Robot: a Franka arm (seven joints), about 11 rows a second.
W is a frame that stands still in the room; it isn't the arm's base.
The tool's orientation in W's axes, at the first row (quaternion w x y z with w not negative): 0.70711 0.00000 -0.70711 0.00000
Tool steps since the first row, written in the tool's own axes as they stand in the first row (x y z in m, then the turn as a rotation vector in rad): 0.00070 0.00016 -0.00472 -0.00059 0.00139 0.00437; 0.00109 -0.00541 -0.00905 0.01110 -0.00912 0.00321; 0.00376 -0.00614 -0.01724 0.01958 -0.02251 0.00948; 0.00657 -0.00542 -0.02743 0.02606 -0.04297 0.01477; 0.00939 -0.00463 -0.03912 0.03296 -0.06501 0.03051; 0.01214 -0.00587 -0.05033 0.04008 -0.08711 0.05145
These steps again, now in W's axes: 0.00472 0.00016 0.00070 -0.00437 0.00139 -0.00059; 0.00905 -0.00541 0.00109 -0.00321 -0.00912 0.01110; 0.01724 -0.00614 0.00376 -0.00948 -0.02251 0.01958; 0.02743 -0.00542 0.00657 -0.01477 -0.04297 0.02606; 0.03912 -0.00463 0.00939 -0.03051 -0.06501 0.03296; 0.05033 -0.00587 0.01214 -0.05145 -0.08711 0.04008
